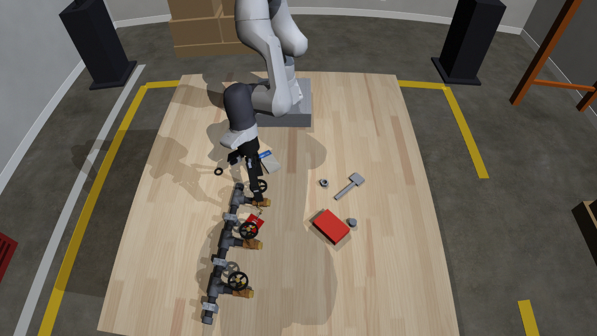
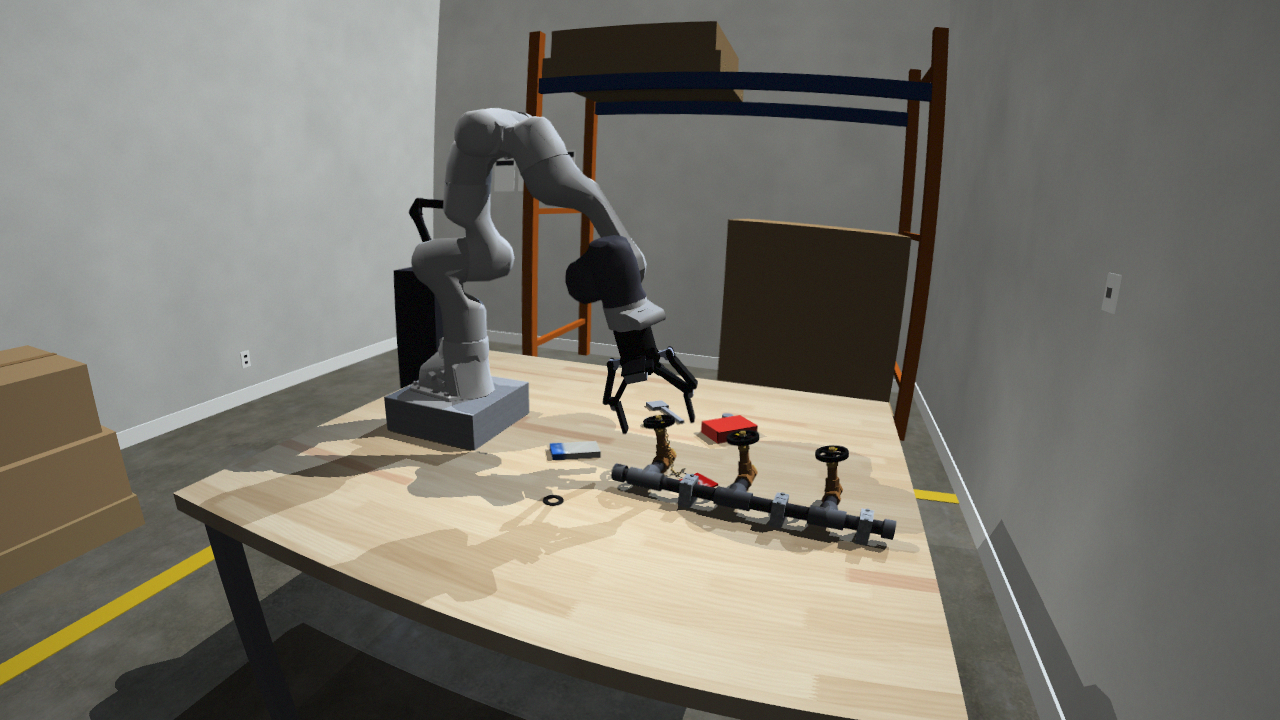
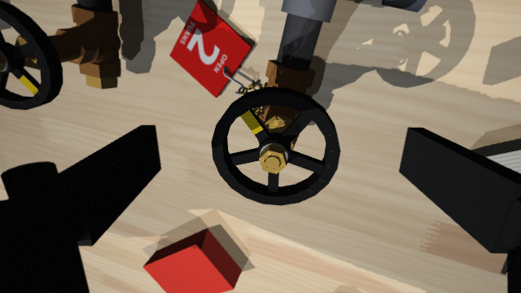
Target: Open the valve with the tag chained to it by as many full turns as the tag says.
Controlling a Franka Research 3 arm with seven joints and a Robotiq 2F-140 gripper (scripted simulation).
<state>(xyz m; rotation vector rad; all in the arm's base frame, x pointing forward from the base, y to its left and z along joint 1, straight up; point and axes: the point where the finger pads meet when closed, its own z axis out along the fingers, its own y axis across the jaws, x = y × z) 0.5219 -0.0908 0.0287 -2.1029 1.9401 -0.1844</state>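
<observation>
My hand is 9 cm short of the red tag, 3 cm to the left of it and 11 cm above it. Also, from my hand: blue-and-white box 20 cm behind, 2 cm to the left, 11 cm below; then nut 8 cm behind, 26 cm to the left, 11 cm below; then black washer 16 cm behind, 20 cm to the right, 11 cm below.
</observation>
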